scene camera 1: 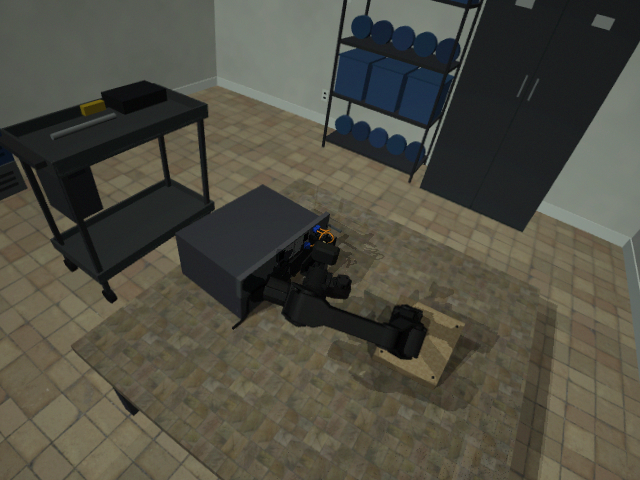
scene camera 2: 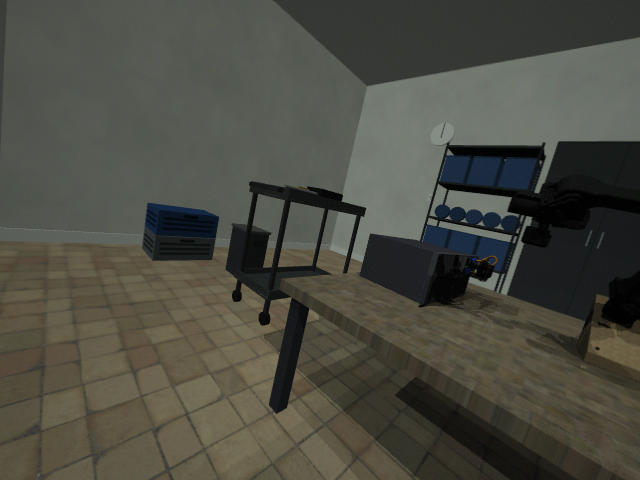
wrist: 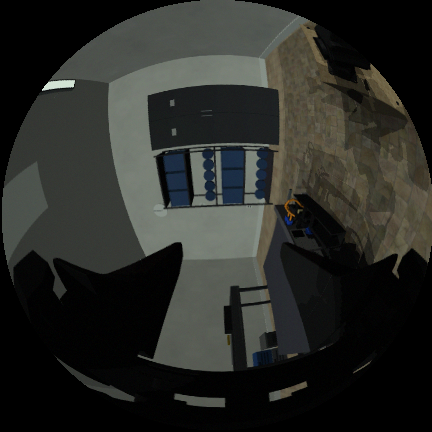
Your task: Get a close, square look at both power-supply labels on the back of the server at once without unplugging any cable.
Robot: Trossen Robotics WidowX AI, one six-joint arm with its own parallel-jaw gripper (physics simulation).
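Frame: origin at the arm's base, x left, y back, z up, level; metres.
Seen in the pictures: gripper, fingertip midpoint: [wrist: 232, 249]; arm's base at its link origin: [scene camera 1: 409, 317] [scene camera 2: 618, 315] [wrist: 341, 67].
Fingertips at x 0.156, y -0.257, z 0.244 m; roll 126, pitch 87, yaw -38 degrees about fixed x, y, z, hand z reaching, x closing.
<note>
Offsets run from my fingertips to a thing's top centre. "spot": to the spot under its first point. Level surfaces: height alone.
The server [scene camera 1: 253, 227] [scene camera 2: 398, 263] [wrist: 276, 280] is a dark grey box on the table {dz -0.395 m} [scene camera 1: 258, 403] [scene camera 2: 392, 322]. Its back faces the arm's base. Orange cable {spot: dx -0.279, dy -0.143, dz -0.237 m} [scene camera 1: 326, 241] [wrist: 292, 201] and blue plugs {dx -0.273, dy -0.203, dz -0.198 m} [scene camera 1: 316, 228] [wrist: 289, 220] show at one end of the back. The wrist view sees the back at a steep slant at right, partly behind a finger. Neither power-supply label can be made out. My gripper [wrist: 232, 249] is open, with no object between its fingers. The arm [scene camera 1: 356, 322] [scene camera 2: 584, 196] reaches over the table towards the server's back; in scene camera 1 it covers part of it.
The arm stands on a wooden base [scene camera 1: 439, 348] [scene camera 2: 615, 353]. A dark cart [scene camera 1: 129, 142] [scene camera 2: 281, 237] [wrist: 237, 325] is beyond the server. A shelf rack [scene camera 1: 398, 55] [scene camera 2: 485, 189] and a dark cabinet [scene camera 1: 496, 129] [wrist: 215, 127] stand along the wall.
</note>
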